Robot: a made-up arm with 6 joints.
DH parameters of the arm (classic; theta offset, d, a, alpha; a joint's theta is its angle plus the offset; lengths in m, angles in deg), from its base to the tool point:
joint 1: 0 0.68 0.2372 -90
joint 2: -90 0 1.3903 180
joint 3: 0 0 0.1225 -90
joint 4: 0 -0.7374 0 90
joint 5: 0 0 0 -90
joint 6: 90 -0.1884 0 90
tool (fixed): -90 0 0 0
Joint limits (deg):
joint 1: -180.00..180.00
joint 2: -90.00..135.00
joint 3: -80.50..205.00
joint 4: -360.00..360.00
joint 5: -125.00..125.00
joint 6: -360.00..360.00
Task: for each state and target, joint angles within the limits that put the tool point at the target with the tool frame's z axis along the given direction. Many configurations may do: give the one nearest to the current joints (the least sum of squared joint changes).
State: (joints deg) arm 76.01 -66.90 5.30 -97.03 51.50 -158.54
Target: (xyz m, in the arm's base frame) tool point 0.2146 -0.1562 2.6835 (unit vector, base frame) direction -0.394 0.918 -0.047
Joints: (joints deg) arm 108.47 -31.07 30.25 -76.97 57.07 -121.33
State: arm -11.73 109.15 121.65 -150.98 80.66 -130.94
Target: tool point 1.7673 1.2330 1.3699 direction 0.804 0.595 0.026
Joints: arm 38.57 76.37 107.98 -128.29 111.41 -158.20
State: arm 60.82 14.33 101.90 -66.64 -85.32 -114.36
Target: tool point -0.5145 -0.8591 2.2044 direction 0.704 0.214 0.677
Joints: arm 67.94 -23.07 135.95 -55.12 -93.96 -100.96
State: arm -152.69 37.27 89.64 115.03 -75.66 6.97
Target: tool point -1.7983 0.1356 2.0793 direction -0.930 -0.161 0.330
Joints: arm -179.06 62.69 117.10 109.23 -68.22 29.13
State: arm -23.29 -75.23 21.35 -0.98 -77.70 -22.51
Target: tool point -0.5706 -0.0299 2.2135 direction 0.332 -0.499 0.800
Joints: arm 4.45 -52.28 19.66 -4.40 -89.31 -31.61
